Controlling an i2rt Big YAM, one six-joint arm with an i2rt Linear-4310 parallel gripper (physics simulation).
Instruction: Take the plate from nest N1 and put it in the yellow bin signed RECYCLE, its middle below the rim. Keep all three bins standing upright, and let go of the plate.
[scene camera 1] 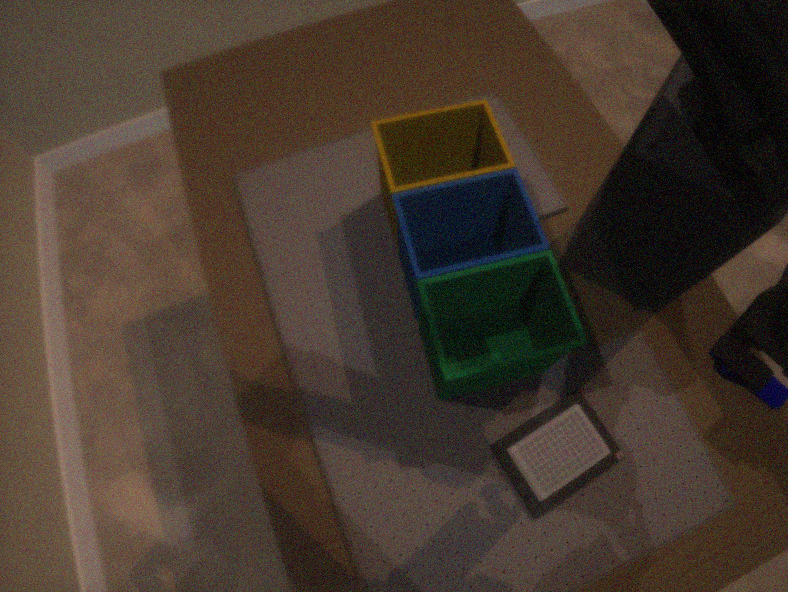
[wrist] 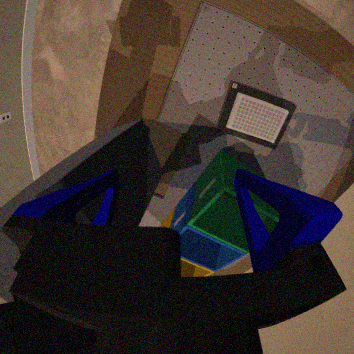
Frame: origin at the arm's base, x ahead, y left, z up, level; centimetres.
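Where they show: gripper, fingertip midpoint: (scene camera 1: 750, 336) (wrist: 176, 175); arm's base at its link origin: (scene camera 1: 739, 115).
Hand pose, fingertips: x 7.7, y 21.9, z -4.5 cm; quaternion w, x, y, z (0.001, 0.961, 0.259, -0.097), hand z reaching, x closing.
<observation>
Each offset is from my fingertips to the top centre of the thing. Level surfaces: height alone.
The white plate @[dx +12.4, dy +5.8, dz -28.7 cm] (scene camera 1: 560, 451) (wrist: 257, 117), with a grid of small wells, lies in a dark-framed nest @[dx +12.4, dy +5.8, dz -29.8 cm] (scene camera 1: 517, 482) (wrist: 265, 96); no nest label is readable. The yellow bin @[dx +20.1, dy -38.3, dz -13.3 cm] (scene camera 1: 439, 149) (wrist: 197, 267) stands upright at the far end of a row of three. It looks empty, and its sign does not show. My gripper (wrist: 176, 175) is open, with its blue fingers wide apart and nothing between them. It is above the table, away from the plate, beside the bin row. In the scene view part of it shows at the right edge.
The blue bin @[dx +19.7, dy -25.1, dz -13.3 cm] (scene camera 1: 468, 223) (wrist: 212, 247) and the green bin @[dx +19.3, dy -11.9, dz -13.3 cm] (scene camera 1: 484, 305) (wrist: 220, 215) stand upright in line with the yellow one, green nearest the plate. A tall black block (scene camera 1: 668, 191) rises right of the bins in the scene view. A grey perforated board @[dz -31.3 cm] (scene camera 1: 286, 254) (wrist: 210, 45) lies underneath.
</observation>
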